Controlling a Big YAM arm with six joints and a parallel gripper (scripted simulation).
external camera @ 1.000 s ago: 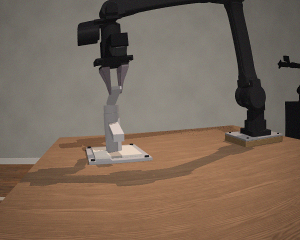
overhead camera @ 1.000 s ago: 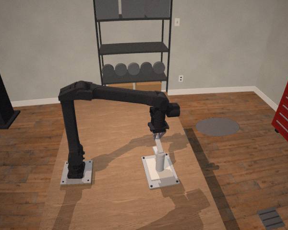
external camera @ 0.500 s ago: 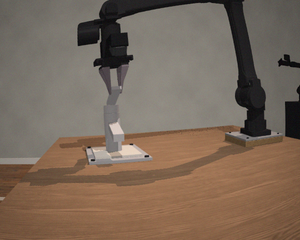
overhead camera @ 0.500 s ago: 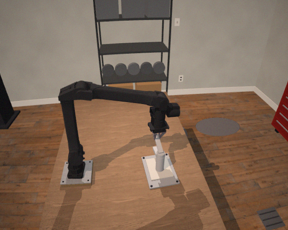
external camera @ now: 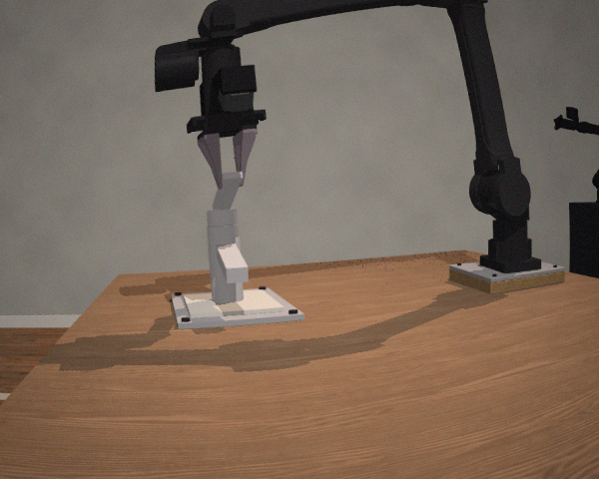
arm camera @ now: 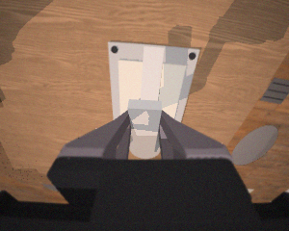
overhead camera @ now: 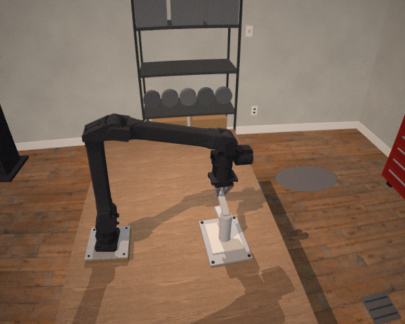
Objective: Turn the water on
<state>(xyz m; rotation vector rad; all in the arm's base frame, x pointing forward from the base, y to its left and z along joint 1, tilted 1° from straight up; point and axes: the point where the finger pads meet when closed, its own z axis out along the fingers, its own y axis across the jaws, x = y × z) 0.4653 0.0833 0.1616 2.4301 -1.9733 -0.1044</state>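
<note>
Now: hand 30 mm to the left of the lever, 10 mm short of it and 10 mm above it. The rest, counted from my hand: white tap: 80 mm below, 50 mm to the right, 10 mm ahead.
</note>
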